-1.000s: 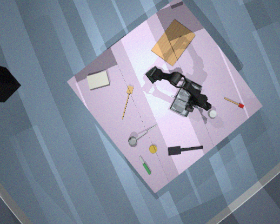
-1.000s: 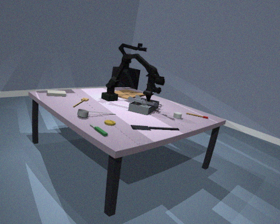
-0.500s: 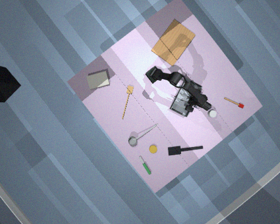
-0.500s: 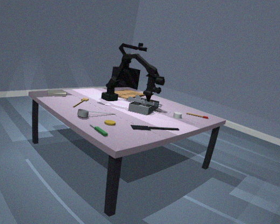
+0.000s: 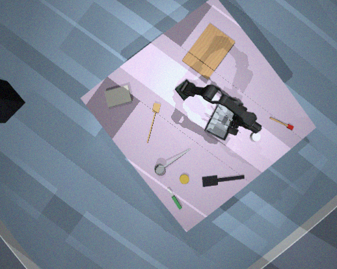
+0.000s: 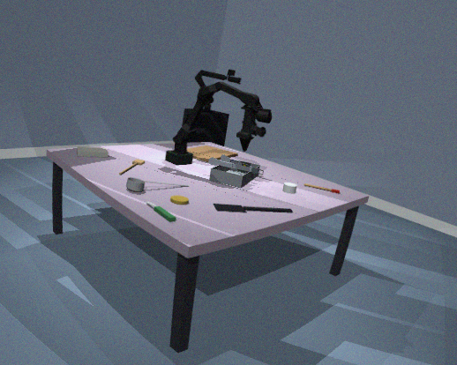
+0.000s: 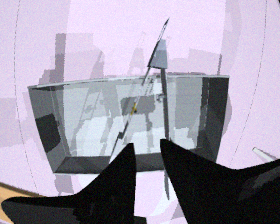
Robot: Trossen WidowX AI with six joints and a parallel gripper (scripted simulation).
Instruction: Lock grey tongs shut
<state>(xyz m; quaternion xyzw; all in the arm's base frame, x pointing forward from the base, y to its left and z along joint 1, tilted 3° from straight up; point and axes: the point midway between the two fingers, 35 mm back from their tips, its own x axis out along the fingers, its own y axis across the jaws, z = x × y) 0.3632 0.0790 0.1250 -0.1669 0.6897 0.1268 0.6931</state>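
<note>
Now: gripper tip 80 mm above the yellow tab, 10 mm to the right of it and 10 mm short of it. Round my gripper tip: black spatula: 330 mm to the right, 300 mm ahead, 140 mm below; then roasting tin: 120 mm below, 30 mm behind; then white cup: 240 mm ahead, 130 mm below, 90 mm to the left.
</note>
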